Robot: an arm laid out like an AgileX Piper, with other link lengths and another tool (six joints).
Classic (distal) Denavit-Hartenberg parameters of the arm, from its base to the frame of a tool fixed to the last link. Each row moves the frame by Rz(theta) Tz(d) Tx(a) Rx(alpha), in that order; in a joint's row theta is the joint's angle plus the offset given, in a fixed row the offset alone. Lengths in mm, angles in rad.
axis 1: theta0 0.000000; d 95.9; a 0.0; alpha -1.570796
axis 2: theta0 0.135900; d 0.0; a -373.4; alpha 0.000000
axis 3: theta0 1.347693; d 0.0; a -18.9; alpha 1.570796
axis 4: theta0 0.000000; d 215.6; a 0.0; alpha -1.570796
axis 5: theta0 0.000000; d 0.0; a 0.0; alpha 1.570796
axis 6: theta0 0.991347; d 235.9; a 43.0; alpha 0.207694
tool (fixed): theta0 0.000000; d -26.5; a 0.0; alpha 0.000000
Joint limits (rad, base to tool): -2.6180..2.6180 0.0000..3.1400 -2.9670..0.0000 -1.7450..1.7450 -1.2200..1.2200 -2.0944..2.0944
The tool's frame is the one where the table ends.
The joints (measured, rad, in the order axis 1, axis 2, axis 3, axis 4, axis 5, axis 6), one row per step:
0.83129, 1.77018, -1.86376, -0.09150, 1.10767, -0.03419
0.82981, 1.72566, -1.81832, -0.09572, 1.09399, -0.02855
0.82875, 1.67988, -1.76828, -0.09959, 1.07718, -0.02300
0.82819, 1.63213, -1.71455, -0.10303, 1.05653, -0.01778
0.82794, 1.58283, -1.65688, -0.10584, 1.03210, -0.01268
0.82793, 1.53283, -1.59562, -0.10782, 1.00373, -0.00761
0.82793, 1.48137, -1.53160, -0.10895, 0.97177, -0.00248
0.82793, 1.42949, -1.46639, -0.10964, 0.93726, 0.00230
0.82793, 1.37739, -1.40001, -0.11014, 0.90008, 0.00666
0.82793, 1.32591, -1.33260, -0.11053, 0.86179, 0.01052
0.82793, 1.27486, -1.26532, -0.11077, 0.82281, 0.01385
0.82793, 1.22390, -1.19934, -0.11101, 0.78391, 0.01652
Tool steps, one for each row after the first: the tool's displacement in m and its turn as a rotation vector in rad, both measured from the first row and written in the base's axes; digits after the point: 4 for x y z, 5 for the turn. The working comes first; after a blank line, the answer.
Tool pose at each row, in the base's axes (x y z in m, rotation vector in rad; the steps are taken from these numbers as rounded here):
0.2829, 0.3400, 0.3231, 0.21242, 2.65619, 0.32762
0.2749, 0.3294, 0.3295, 0.22037, 2.64467, 0.33815
0.2663, 0.3185, 0.3346, 0.22709, 2.63363, 0.34896
0.2570, 0.3076, 0.3390, 0.23228, 2.62136, 0.36237
0.2473, 0.2965, 0.3424, 0.23640, 2.60855, 0.37786
0.2372, 0.2856, 0.3444, 0.23969, 2.59558, 0.39528
0.2268, 0.2746, 0.3457, 0.24273, 2.58147, 0.41580
0.2163, 0.2637, 0.3461, 0.24508, 2.56621, 0.43835
0.2059, 0.2530, 0.3455, 0.24660, 2.54964, 0.46256
0.1954, 0.2424, 0.3437, 0.24725, 2.53342, 0.48613
0.1851, 0.2320, 0.3409, 0.24716, 2.51681, 0.50993
0.1749, 0.2217, 0.3376, 0.24631, 2.49907, 0.53441

-0.0080, -0.0106, 0.0064, 0.00906, -0.00960, -0.00545
-0.0166, -0.0215, 0.0115, 0.01815, -0.01885, -0.00993
-0.0259, -0.0324, 0.0159, 0.02892, -0.02934, -0.01308
-0.0356, -0.0435, 0.0193, 0.04107, -0.04033, -0.01519
-0.0457, -0.0544, 0.0213, 0.05455, -0.05139, -0.01640
-0.0561, -0.0654, 0.0226, 0.07033, -0.06326, -0.01703
-0.0666, -0.0763, 0.0230, 0.08761, -0.07606, -0.01695
-0.0770, -0.0870, 0.0224, 0.10613, -0.08995, -0.01616
-0.0875, -0.0976, 0.0206, 0.12415, -0.10349, -0.01478
-0.0978, -0.1080, 0.0178, 0.14237, -0.11731, -0.01284
-0.1080, -0.1183, 0.0145, 0.16115, -0.13209, -0.01037

